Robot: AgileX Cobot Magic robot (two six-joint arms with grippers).
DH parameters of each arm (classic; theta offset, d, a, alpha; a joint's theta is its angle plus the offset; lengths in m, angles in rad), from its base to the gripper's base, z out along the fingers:
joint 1: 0 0.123 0 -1.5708
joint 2: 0.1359 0 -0.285 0
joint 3: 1.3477 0 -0.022 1.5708
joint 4: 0 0.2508 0 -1.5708
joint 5: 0 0 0.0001 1.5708
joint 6: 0 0.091 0 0
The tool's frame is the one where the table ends.
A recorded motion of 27 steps. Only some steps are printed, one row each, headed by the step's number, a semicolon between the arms.
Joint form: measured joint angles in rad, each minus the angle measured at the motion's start. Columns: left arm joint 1, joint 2, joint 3, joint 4, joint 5, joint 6; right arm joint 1, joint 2, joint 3, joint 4, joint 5, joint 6.
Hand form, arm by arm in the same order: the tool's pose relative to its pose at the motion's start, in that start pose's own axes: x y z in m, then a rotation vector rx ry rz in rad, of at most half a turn. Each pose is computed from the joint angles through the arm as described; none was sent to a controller.
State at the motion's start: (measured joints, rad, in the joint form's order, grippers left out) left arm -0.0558 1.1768 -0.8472 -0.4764 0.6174 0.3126; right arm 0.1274 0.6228 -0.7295 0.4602 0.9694 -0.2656
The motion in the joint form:
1: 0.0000 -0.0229 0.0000 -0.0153 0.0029 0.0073; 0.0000 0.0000 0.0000 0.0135 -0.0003 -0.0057
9: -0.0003 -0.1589 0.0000 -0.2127 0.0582 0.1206; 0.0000 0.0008 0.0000 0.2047 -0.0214 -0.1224
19: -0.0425 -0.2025 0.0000 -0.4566 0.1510 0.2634; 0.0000 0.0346 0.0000 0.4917 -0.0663 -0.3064
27: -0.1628 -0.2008 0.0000 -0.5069 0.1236 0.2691; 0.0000 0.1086 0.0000 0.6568 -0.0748 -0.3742
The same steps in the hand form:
1: -0.0007 -0.0027 -0.0064 0.0113 -0.0220 0.0010; -0.0003 0.0010 0.0000 -0.0107 -0.0032 0.0019
9: -0.0004 -0.0253 -0.0458 0.1569 -0.1417 0.0038; -0.0067 0.0137 -0.0011 -0.1517 -0.0732 -0.0041
19: 0.0038 -0.0528 -0.0618 0.3808 -0.1591 0.0195; -0.0220 0.0267 0.0007 -0.3325 -0.1898 0.0071
27: 0.0081 -0.0761 -0.0622 0.4854 -0.1460 0.0501; -0.0344 0.0279 0.0132 -0.4304 -0.2029 0.0870

